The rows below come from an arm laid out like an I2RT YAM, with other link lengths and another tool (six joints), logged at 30 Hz.
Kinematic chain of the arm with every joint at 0, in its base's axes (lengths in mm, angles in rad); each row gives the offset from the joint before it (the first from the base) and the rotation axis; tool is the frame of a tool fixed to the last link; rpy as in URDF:
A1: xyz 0 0 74.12 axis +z
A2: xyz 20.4 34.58 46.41 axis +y
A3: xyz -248.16 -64.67 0 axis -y
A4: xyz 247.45 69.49 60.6 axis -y
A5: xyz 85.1 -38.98 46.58 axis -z
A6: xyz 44.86 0 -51.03 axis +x
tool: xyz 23 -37 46 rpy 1.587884 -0.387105 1.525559
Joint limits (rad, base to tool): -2.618..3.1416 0..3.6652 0..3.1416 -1.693..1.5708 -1.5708..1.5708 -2.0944..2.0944
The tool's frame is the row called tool.
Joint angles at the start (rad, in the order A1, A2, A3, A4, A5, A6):
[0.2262 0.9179 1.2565 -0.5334 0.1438 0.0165]
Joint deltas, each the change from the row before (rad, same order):
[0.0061 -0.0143 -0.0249 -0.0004 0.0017 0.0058]
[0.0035 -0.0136 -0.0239 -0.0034 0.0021 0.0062]
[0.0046 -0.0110 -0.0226 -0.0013 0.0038 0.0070]
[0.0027 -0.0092 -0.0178 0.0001 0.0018 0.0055]
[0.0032 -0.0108 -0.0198 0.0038 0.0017 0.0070]
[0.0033 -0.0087 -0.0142 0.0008 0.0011 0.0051]
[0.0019 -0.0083 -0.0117 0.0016 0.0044 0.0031]
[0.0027 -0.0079 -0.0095 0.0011 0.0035 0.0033]
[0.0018 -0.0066 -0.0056 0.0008 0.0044 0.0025]
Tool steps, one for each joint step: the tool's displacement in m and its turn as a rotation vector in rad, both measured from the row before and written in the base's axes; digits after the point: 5 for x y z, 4 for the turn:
[-0.00131 0.00079 -0.00631 0.0028 0.0111 0.0033]
[-0.00120 0.00013 -0.00661 0.0024 0.0137 0.0002]
[-0.00065 0.00038 -0.00641 0.0029 0.0129 -0.0007]
[-0.00067 0.00011 -0.00481 0.0029 0.0086 -0.0003]
[-0.00095 0.00010 -0.00474 0.0051 0.0055 -0.0001]
[-0.00098 0.00023 -0.00351 0.0035 0.0049 0.0010]
[-0.00124 -0.00029 -0.00245 0.0015 0.0017 -0.0031]
[-0.00137 -0.00009 -0.00182 0.0022 0.0005 -0.0015]
[-0.00147 -0.00035 -0.00065 0.0018 -0.0018 -0.0031]

